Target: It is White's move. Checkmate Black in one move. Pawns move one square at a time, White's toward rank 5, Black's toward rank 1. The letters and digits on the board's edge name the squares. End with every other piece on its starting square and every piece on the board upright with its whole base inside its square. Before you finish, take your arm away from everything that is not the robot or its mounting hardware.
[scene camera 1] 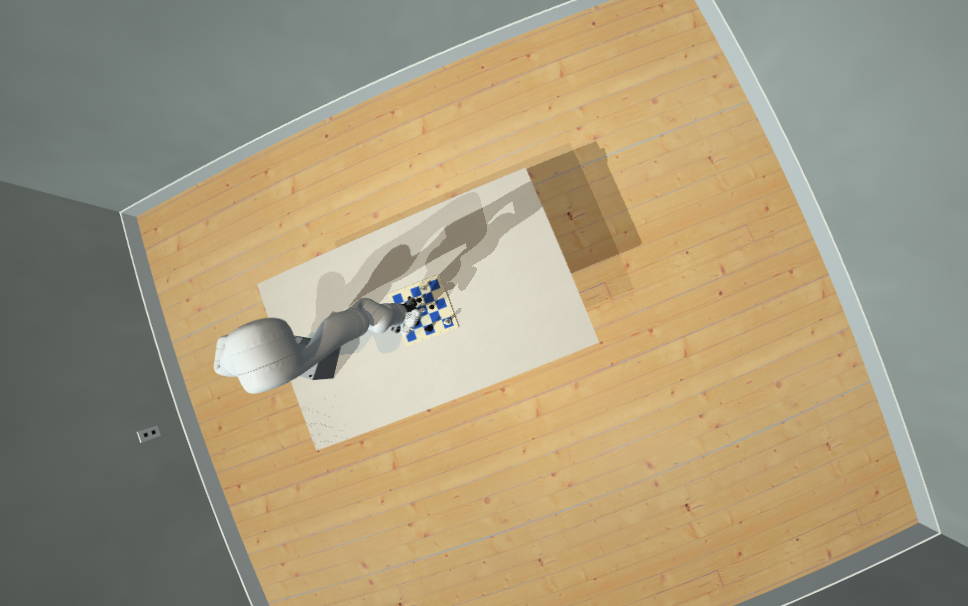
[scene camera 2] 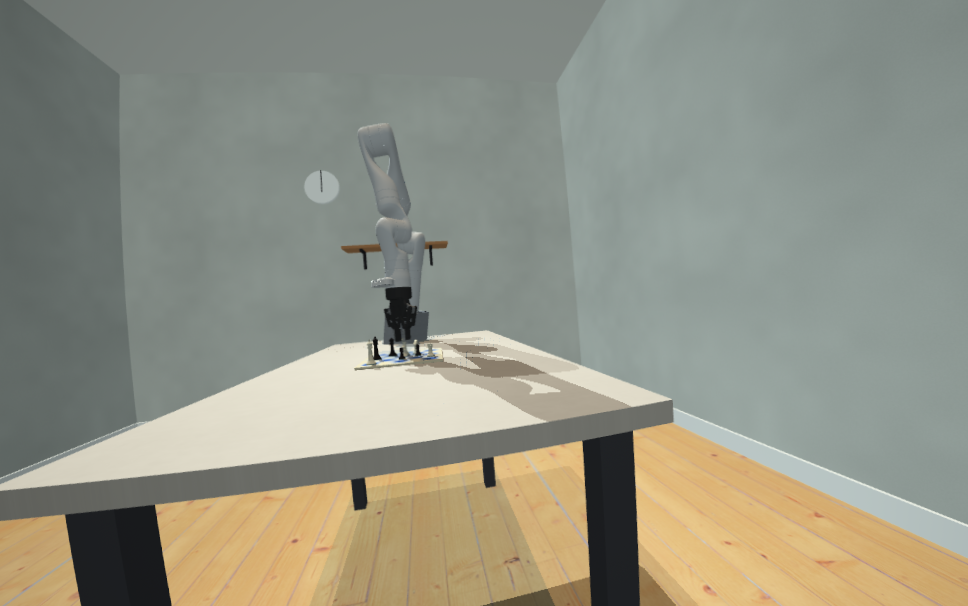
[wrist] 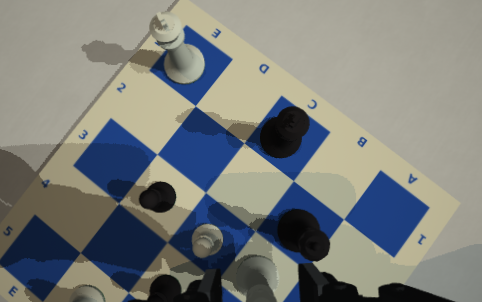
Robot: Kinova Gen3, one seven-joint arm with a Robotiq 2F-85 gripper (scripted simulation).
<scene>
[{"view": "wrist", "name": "gripper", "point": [260, 286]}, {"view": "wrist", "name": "white king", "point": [186, 65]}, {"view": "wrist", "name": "white pawn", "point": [207, 239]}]
</scene>
